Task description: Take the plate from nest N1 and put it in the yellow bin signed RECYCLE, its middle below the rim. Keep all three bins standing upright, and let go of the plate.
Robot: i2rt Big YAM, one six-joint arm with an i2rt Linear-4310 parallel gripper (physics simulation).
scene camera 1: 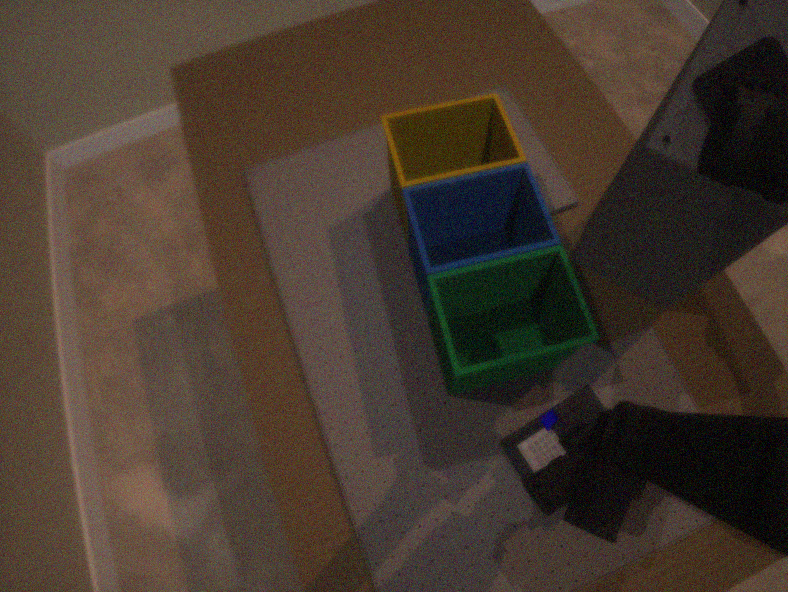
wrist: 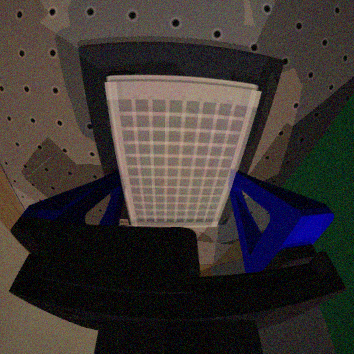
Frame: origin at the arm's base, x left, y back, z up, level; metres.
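Where they show: gripper, fingertip midpoint: [wrist: 176, 175]; arm's base, origin of the base link: [scene camera 1: 755, 108].
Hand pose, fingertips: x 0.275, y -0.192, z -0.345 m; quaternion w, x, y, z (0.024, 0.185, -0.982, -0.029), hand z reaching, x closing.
Observation:
Things, the pixels of their top centre, and the offset from my fingertips. Level surfaces: height alone.
- plate, middle of its top: [wrist: 178, 177] [scene camera 1: 572, 447] dx +0.002, dy -0.008, dz +0.013 m
- yellow bin, middle of its top: [scene camera 1: 451, 137] dx -0.439, dy -0.085, dz +0.166 m
- blue bin, middle of its top: [scene camera 1: 480, 214] dx -0.307, dy -0.081, dz +0.166 m
- green bin, middle of its top: [scene camera 1: 512, 306] dx -0.174, dy -0.077, dz +0.166 m
- grey perforated board, its level: dz -0.014 m
- brown table, its level: dz -0.027 m
The plate [scene camera 1: 541, 449] [wrist: 177, 150] is pale, with a grid of wells, and lies flat in a dark nest [scene camera 1: 533, 487] [wrist: 180, 57]. No nest label can be read. My gripper [scene camera 1: 556, 442] [wrist: 176, 175] is shut on the plate, with a blue finger against each long side near its closer end. In the scene view one blue fingertip shows and the other is hidden behind the dark gripper body. The yellow bin [scene camera 1: 439, 146] stands upright at the far end of the row of bins, with its inside visible. Its sign does not show.
A blue bin [scene camera 1: 477, 219] stands upright beside the yellow bin, and a green bin [scene camera 1: 503, 289] [wrist: 330, 185] stands upright closest to the gripper and nest. The bins stand close together on a grey perforated board [scene camera 1: 305, 254] on a brown table [scene camera 1: 286, 76]. The dark arm comes in from the right.

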